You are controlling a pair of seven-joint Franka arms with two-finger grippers.
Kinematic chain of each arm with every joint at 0, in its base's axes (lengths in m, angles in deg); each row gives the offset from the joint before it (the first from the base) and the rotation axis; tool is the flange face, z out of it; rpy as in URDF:
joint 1: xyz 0 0 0.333 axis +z
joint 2: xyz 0 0 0 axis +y
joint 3: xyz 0 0 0.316 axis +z
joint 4: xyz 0.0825 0 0 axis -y
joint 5: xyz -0.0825 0 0.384 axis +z
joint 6: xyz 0 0 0 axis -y
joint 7: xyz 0.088 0 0 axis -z
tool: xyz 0 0 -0.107 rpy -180 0 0
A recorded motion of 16 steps. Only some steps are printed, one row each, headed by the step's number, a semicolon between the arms.
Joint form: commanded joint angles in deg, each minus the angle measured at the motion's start. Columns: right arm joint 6, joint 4, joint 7, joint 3, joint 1, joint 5, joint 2; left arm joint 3, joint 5, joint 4, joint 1, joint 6, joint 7, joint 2.
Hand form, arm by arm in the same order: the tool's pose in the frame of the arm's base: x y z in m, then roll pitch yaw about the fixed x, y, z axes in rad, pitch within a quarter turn. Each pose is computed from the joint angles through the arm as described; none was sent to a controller.
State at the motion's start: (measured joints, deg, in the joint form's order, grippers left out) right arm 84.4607 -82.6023 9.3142 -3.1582 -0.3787 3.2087 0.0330; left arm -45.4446 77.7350 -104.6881 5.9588 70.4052 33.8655 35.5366
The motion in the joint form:
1: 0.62 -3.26 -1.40 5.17 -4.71 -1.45 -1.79; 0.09 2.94 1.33 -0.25 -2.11 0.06 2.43
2: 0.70 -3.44 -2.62 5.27 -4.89 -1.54 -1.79; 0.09 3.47 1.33 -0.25 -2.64 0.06 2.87
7: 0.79 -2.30 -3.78 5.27 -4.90 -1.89 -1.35; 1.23 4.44 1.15 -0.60 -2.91 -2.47 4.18
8: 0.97 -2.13 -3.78 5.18 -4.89 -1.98 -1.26; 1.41 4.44 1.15 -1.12 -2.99 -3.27 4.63
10: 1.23 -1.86 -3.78 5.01 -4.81 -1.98 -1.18; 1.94 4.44 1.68 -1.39 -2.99 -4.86 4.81
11: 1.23 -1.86 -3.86 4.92 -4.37 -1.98 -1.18; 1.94 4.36 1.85 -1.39 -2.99 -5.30 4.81
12: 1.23 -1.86 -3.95 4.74 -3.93 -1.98 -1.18; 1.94 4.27 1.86 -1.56 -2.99 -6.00 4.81
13: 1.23 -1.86 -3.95 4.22 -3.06 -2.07 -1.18; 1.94 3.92 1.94 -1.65 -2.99 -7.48 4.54
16: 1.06 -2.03 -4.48 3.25 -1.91 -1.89 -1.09; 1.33 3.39 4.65 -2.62 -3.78 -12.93 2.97
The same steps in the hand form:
1: 0.5355 -0.0249 0.6674 -3.1101 -0.0128 -0.1891; 0.5512 -0.2185 0.2734 -2.9180 1.2808 -1.5103
2: 0.5357 -0.0259 0.6661 -3.1121 -0.0119 -0.1694; 0.5513 -0.2174 0.2706 -2.9225 1.2919 -1.5147
7: 0.5380 -0.0269 0.6713 -3.1169 -0.0268 -0.1500; 0.5523 -0.2110 0.2557 -2.8178 1.3050 -1.4022
8: 0.5388 -0.0279 0.6721 -3.1179 -0.0315 -0.1516; 0.5502 -0.2144 0.2511 -2.7977 1.3042 -1.3852
10: 0.5395 -0.0288 0.6740 -3.1170 -0.0393 -0.1533; 0.5531 -0.2126 0.2508 -2.6921 1.2940 -1.2702
11: 0.5397 -0.0255 0.6740 -3.1170 -0.0393 -0.1457; 0.5538 -0.2126 0.2516 -2.6657 1.2882 -1.2407
12: 0.5398 -0.0231 0.6740 -3.1170 -0.0393 -0.1396; 0.5531 -0.2143 0.2515 -2.6329 1.2820 -1.2081
13: 0.5399 -0.0200 0.6740 -3.1184 -0.0395 -0.1337; 0.5529 -0.2151 0.2540 -2.5590 1.2651 -1.1281
16: 0.5403 -0.0181 0.6715 -3.1160 -0.0319 -0.1209; 0.5608 -0.2277 0.2858 -2.2704 1.1511 -0.8238

